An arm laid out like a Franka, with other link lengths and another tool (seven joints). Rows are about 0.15 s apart.
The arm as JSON. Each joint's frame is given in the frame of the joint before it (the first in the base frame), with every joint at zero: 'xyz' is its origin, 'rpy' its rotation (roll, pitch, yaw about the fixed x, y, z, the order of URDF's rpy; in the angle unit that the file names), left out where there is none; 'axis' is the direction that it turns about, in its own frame. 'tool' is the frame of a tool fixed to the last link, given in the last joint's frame.
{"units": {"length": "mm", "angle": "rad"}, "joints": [
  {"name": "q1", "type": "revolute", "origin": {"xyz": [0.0, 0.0, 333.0], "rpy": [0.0, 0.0, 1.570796]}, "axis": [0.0, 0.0, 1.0]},
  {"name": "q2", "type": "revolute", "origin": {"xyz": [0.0, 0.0, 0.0], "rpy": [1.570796, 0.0, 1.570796]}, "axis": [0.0, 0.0, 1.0]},
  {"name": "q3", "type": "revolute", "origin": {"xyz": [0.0, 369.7, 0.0], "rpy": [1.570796, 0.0, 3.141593]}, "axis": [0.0, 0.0, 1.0]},
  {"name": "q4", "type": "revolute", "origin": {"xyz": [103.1, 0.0, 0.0], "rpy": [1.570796, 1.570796, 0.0]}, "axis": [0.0, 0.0, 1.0]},
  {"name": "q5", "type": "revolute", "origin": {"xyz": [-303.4, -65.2, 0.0], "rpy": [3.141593, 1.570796, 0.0]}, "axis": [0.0, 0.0, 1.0]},
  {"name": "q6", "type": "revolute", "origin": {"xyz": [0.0, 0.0, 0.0], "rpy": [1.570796, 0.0, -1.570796]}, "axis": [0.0, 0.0, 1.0]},
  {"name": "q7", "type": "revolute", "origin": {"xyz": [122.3, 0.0, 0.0], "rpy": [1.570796, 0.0, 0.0]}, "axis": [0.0, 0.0, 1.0]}
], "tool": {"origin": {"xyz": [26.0, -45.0, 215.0], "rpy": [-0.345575, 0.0, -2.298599]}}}
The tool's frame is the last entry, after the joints.
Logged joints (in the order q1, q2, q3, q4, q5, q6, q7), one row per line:
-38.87, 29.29, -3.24, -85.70, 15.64, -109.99, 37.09
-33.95, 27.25, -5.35, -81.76, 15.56, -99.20, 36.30
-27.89, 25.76, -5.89, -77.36, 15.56, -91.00, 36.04
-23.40, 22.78, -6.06, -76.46, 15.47, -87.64, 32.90
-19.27, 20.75, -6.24, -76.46, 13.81, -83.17, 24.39
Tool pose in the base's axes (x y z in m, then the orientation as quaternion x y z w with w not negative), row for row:
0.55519, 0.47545, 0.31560, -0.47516, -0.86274, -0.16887, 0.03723
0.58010, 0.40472, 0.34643, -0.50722, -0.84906, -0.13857, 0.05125
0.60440, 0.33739, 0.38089, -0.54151, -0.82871, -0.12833, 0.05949
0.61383, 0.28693, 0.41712, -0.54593, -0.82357, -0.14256, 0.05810
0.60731, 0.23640, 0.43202, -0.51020, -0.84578, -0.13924, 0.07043
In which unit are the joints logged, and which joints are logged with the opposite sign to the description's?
The joints are logged in degrees. Opposite sign: q1, q6.
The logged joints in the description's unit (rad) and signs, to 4 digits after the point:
0.6784, 0.5112, -0.0565, -1.4957, 0.2730, 1.9197, 0.6473
0.5925, 0.4756, -0.0934, -1.4270, 0.2716, 1.7314, 0.6336
0.4868, 0.4496, -0.1028, -1.3502, 0.2716, 1.5882, 0.6290
0.4084, 0.3976, -0.1058, -1.3345, 0.2700, 1.5296, 0.5742
0.3363, 0.3622, -0.1089, -1.3345, 0.2410, 1.4516, 0.4257

